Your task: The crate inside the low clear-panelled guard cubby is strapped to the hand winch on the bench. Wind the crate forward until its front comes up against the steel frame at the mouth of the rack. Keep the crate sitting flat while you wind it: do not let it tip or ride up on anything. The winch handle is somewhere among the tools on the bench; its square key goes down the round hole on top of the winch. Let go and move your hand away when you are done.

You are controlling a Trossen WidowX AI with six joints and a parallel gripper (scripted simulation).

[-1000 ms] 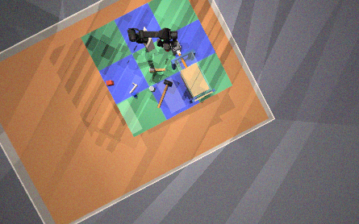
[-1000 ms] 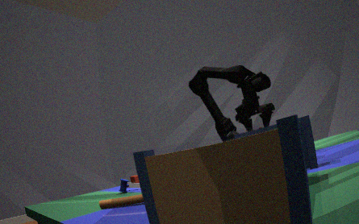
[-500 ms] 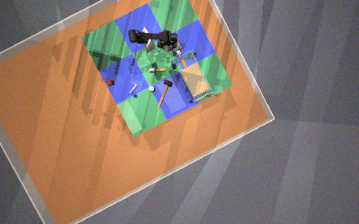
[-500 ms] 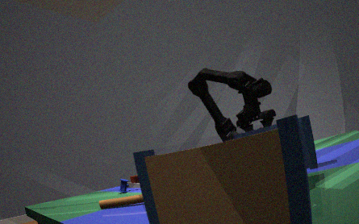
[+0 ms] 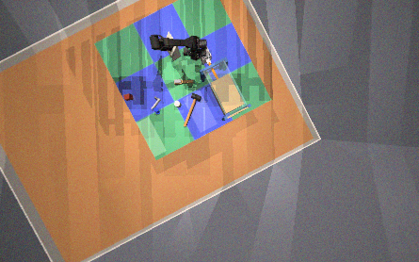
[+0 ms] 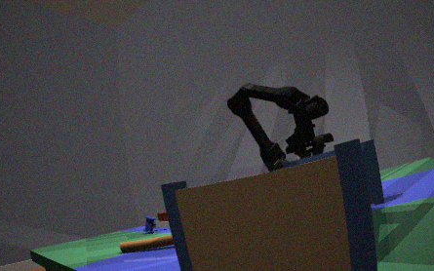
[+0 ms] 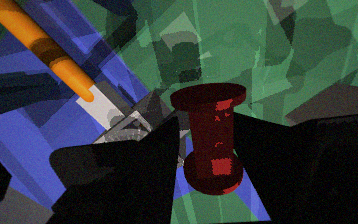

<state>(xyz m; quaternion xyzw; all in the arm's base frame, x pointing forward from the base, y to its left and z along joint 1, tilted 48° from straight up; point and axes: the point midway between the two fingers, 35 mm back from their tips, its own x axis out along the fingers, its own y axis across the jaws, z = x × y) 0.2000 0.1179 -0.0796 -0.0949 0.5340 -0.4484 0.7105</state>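
Now: gripper tip 90 mm to the right of the winch, 90 mm above it and 20 mm past it. The rest, counted from my gripper tip: blue-framed guard cubby 400 mm ahead, 70 mm to the left, 40 mm below; red grip 10 mm above; blue piece 580 mm to the right, 190 mm ahead, 90 mm below.
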